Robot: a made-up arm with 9 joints. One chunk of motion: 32 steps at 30 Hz.
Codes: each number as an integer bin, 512 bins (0 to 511) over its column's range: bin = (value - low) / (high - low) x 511, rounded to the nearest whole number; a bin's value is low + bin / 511 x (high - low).
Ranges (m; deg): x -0.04..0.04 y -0.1..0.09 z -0.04..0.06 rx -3..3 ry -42..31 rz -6..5
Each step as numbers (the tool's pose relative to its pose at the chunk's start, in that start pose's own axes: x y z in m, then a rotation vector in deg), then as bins.
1 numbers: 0.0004 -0.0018 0.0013 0.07 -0.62 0.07
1 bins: 258 264 211 261 290 282
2 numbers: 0.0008 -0.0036 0.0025 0.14 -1.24 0.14
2 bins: 261 259 217 267 285 285
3 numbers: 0.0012 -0.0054 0.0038 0.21 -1.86 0.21
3 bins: 263 254 224 273 281 288
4 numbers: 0.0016 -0.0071 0.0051 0.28 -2.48 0.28
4 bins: 266 250 230 279 277 292
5 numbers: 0.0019 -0.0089 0.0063 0.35 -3.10 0.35
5 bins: 268 245 237 285 272 295
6 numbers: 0.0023 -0.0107 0.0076 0.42 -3.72 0.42
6 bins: 270 240 243 291 268 298
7 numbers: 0.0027 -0.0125 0.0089 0.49 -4.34 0.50
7 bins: 273 235 250 297 264 302
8 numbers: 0.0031 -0.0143 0.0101 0.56 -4.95 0.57
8 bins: 275 230 256 303 259 305
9 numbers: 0.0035 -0.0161 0.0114 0.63 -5.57 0.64
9 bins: 278 226 263 309 255 308
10 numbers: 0.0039 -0.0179 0.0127 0.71 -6.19 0.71
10 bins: 280 221 269 316 251 312
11 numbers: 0.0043 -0.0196 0.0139 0.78 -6.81 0.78
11 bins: 283 216 275 322 246 315
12 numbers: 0.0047 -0.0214 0.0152 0.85 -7.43 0.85
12 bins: 286 211 282 328 242 318
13 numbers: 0.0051 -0.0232 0.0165 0.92 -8.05 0.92
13 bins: 288 207 289 334 238 321
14 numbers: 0.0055 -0.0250 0.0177 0.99 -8.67 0.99
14 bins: 291 202 295 340 233 325
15 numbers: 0.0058 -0.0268 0.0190 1.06 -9.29 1.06
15 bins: 293 197 301 346 229 328
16 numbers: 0.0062 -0.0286 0.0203 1.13 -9.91 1.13
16 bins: 295 192 308 352 225 331
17 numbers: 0.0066 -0.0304 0.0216 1.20 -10.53 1.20
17 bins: 298 187 315 358 220 334
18 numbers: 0.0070 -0.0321 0.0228 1.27 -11.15 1.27
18 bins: 300 183 321 364 216 338
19 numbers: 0.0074 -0.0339 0.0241 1.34 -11.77 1.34
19 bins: 303 178 328 370 212 341
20 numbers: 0.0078 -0.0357 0.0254 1.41 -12.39 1.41
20 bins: 305 173 334 376 207 344
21 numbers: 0.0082 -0.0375 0.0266 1.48 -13.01 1.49
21 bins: 308 168 340 382 203 348
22 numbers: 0.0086 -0.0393 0.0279 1.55 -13.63 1.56
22 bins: 310 163 347 388 199 351
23 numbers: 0.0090 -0.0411 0.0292 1.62 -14.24 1.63
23 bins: 313 158 354 393 194 354
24 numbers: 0.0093 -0.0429 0.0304 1.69 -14.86 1.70
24 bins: 315 154 360 399 190 358
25 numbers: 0.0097 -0.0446 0.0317 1.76 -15.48 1.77
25 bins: 317 149 366 405 186 361
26 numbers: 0.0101 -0.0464 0.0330 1.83 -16.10 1.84
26 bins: 320 144 373 411 181 364
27 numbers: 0.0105 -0.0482 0.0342 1.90 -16.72 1.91
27 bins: 323 139 379 417 177 367
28 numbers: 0.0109 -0.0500 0.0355 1.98 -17.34 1.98
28 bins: 325 134 386 424 173 371
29 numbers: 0.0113 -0.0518 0.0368 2.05 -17.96 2.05
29 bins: 328 130 392 430 168 374
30 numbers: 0.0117 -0.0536 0.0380 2.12 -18.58 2.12
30 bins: 330 125 399 436 164 377
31 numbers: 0.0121 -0.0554 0.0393 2.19 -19.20 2.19
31 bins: 333 120 405 442 160 380
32 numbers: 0.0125 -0.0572 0.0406 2.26 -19.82 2.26
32 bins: 335 115 412 448 155 384
